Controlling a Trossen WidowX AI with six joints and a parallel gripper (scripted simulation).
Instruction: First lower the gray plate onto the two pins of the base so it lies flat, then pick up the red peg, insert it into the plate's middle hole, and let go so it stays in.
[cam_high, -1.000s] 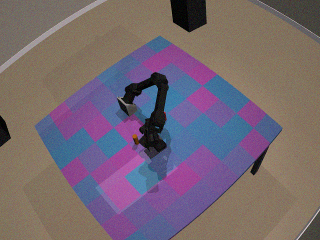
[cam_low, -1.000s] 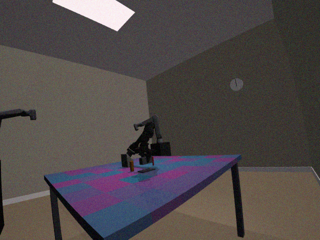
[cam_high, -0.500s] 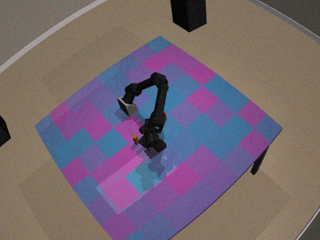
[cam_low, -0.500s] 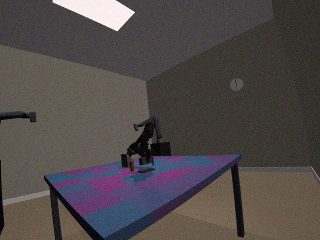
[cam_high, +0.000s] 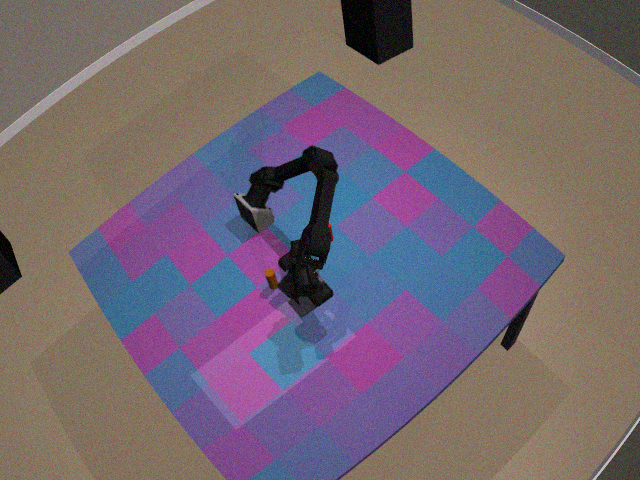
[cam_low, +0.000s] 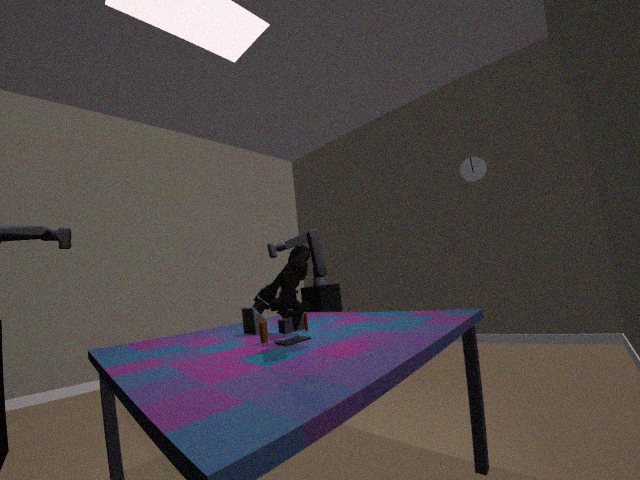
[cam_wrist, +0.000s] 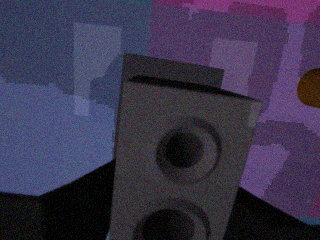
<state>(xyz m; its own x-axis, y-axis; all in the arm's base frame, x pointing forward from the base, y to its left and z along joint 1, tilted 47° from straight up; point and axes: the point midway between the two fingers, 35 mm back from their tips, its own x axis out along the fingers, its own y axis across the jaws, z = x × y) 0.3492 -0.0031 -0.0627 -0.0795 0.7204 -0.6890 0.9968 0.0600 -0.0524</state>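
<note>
The dark base lies 4 cm below my gripper tip. From my gripper tip the other things lie so: red peg (18 cm to the left, 13 cm behind, 1 cm below); then orange cylinder (11 cm behind, 6 cm to the right, 1 cm below); then gray plate (3 cm above).
</note>
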